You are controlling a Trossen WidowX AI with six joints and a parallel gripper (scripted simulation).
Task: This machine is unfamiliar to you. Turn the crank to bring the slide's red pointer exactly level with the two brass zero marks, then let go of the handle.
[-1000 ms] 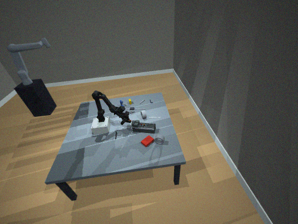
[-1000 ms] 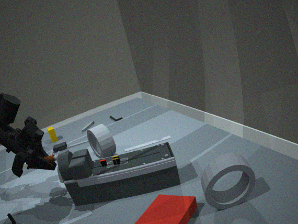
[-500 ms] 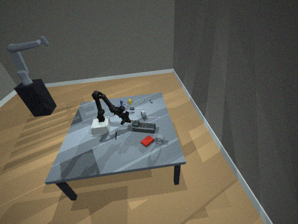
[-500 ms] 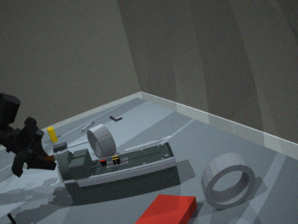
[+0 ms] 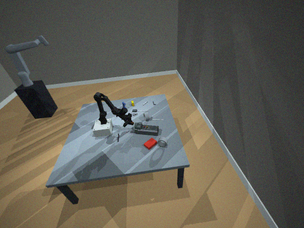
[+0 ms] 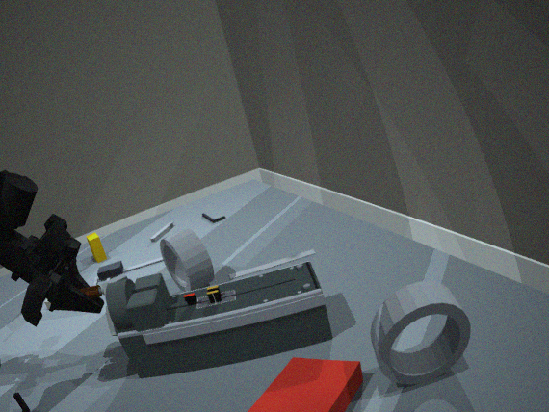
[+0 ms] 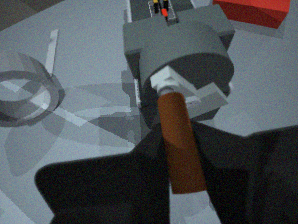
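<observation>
My gripper tip is 2 cm past the brown handle and 3 cm below it. From my gripper tip the other things lie so: yellow block: 3 cm behind, 54 cm to the left, 6 cm below; blue clamp: 14 cm behind, 48 cm to the left, 4 cm below; red pointer: 13 cm ahead, 5 cm to the right, 1 cm below.
</observation>
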